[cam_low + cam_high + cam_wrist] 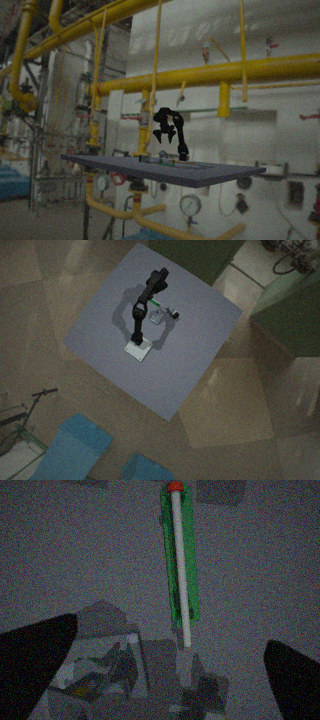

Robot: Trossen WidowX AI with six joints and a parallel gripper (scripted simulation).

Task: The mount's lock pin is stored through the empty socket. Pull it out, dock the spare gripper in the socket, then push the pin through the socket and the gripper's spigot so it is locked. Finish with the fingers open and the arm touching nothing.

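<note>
My gripper tip is now 2 cm short of the spare gripper, 19 cm to the left of it and 14 cm above it. The rest, counted from my gripper tip: green mount: 3 cm to the left, 14 cm below.
</note>
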